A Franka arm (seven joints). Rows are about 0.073 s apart.
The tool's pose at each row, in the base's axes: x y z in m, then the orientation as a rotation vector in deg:
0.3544, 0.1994, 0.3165, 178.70, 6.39, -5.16
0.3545, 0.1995, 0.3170, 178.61, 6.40, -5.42
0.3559, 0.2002, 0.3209, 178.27, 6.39, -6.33
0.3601, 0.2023, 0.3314, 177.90, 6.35, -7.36
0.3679, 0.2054, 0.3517, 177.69, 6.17, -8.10
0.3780, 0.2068, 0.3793, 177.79, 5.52, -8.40
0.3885, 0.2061, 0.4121, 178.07, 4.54, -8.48
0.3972, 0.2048, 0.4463, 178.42, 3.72, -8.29
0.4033, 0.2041, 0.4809, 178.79, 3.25, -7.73
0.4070, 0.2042, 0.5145, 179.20, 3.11, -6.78
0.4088, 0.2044, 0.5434, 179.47, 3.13, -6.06
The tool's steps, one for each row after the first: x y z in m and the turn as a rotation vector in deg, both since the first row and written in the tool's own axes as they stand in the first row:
0.0001, -0.0001, -0.0005, -0.08, -0.17, -0.01
0.0013, -0.0006, -0.0045, -0.36, -0.77, -0.01
0.0050, -0.0022, -0.0153, -0.67, -1.45, 0.01
0.0118, -0.0044, -0.0360, -0.84, -1.94, 0.13
0.0204, -0.0046, -0.0642, -0.72, -2.13, 0.54
0.0289, -0.0026, -0.0975, -0.45, -2.17, 1.17
0.0354, -0.0001, -0.1321, -0.12, -2.04, 1.69
0.0394, 0.0017, -0.1670, 0.21, -1.66, 1.99
0.0412, 0.0024, -0.2007, 0.56, -1.03, 2.08
0.0413, 0.0029, -0.2297, 0.79, -0.55, 2.07

